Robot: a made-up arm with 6 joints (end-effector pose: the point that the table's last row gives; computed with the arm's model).
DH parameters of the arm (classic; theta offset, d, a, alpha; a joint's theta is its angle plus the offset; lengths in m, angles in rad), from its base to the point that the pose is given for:
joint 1: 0 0.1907 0 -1.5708
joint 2: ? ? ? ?
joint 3: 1.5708 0.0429 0 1.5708
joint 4: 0 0.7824 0 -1.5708
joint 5: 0 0 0 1.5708
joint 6: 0 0.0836 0 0
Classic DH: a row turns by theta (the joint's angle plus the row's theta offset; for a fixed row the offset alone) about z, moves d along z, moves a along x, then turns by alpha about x.
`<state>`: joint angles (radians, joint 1 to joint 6).
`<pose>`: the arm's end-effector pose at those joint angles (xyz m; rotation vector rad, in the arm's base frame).
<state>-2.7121 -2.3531 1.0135 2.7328 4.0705 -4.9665</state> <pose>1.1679 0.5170 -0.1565 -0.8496 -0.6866 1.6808</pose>
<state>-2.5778 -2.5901 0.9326 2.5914 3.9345 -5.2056</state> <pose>0.9805 0.6060 -0.5159 -0.7659 -0.6021 1.7637</pose>
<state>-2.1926 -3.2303 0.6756 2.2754 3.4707 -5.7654</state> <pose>0.2114 0.2567 -1.1974 -0.3924 -0.3857 2.2145</pose>
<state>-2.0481 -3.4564 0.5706 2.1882 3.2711 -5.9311</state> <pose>-0.0016 -0.0773 -1.2598 -0.1582 -0.2160 2.3747</pose>
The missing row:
joint 2: -1.5708 0 0.8154 0
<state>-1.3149 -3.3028 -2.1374 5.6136 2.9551 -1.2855</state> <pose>0.1997 -0.6318 -0.1574 -0.8198 -2.4386 -0.6856</pose>
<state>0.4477 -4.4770 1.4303 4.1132 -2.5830 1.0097</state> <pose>0.5972 0.3749 -0.7054 0.4199 -0.5474 -2.5589</pose>
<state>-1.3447 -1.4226 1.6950 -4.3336 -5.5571 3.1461</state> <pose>-0.0422 0.6048 1.1304 -0.8547 0.0590 -2.3248</pose>
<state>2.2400 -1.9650 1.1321 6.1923 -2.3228 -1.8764</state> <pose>0.7873 -1.0735 0.3205 -2.8165 -1.3835 0.1071</pose>
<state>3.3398 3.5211 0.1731 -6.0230 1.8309 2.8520</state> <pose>0.7654 0.0888 -1.1734 0.0256 0.7843 -0.2456</pose>
